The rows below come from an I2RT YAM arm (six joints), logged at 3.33 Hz.
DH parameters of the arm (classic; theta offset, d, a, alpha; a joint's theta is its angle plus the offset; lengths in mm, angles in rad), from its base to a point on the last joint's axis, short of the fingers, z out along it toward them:
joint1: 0 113.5 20 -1.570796
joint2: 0 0 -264 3.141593
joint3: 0.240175 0 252.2 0
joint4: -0.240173 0 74 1.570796
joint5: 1.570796 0 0 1.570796
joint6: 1.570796 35.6 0 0
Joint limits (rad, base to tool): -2.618..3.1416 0..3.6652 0..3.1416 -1.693..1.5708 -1.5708..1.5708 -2.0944..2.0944
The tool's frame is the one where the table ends.
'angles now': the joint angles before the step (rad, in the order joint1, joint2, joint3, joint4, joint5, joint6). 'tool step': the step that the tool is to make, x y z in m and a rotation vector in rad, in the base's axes. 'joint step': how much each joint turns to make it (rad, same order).
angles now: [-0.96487 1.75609 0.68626 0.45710 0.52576 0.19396]
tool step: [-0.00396 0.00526 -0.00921 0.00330 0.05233 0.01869]
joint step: [0.00001 0.01254 -0.03642 0.04244 0.00852 -0.05142]
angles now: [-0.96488 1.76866 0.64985 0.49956 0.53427 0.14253]
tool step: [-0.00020 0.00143 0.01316 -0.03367 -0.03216 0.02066]
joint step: [-0.00001 -0.04799 -0.00612 0.00734 -0.02119 -0.00643]
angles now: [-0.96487 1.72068 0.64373 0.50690 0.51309 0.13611]
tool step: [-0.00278 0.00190 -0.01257 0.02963 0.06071 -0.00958]
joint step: [-0.00135 0.03279 -0.01228 -0.00060 0.02530 -0.02639]
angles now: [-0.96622 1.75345 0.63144 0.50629 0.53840 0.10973]
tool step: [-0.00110 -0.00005 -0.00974 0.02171 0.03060 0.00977]
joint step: [-0.00327 0.03258 -0.00534 0.01345 -0.00298 -0.02106]
